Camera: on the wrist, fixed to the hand. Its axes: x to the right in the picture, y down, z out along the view.
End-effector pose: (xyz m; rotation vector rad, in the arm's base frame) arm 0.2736 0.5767 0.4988 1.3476 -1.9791 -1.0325
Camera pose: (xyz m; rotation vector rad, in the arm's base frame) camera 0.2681 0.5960 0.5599 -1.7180 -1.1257 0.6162
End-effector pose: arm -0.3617 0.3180 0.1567 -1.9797 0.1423 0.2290
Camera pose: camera -0.3862 0.2720 0.1191 -0.0094 -2.5057 -1.3605
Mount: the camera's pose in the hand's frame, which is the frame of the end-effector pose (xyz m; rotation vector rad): -0.0156 0.0572 -0.0248 -0.1966 0.2658 3.0908
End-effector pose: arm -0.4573 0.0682 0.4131 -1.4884 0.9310 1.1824
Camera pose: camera -0.5096 0.0310 0.4164 -0.7069 -1.4852 -1.1076
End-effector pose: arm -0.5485 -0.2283 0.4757 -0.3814 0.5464 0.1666
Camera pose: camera -0.5879 -0.1865 0.4469 -0.5813 -0.7852 -2.7736
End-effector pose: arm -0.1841 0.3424 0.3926 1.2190 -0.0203 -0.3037
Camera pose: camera -0.1821 0.3867 0.4391 -0.1095 -1.3729 2.3874
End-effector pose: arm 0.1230 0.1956 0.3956 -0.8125 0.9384 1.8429
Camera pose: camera 0.0809 0.1497 0.4116 -0.6023 -0.6968 -0.9696
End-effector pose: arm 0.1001 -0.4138 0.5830 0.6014 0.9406 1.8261
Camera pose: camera 0.0581 -0.4503 0.6152 -0.6395 0.5346 -1.1677
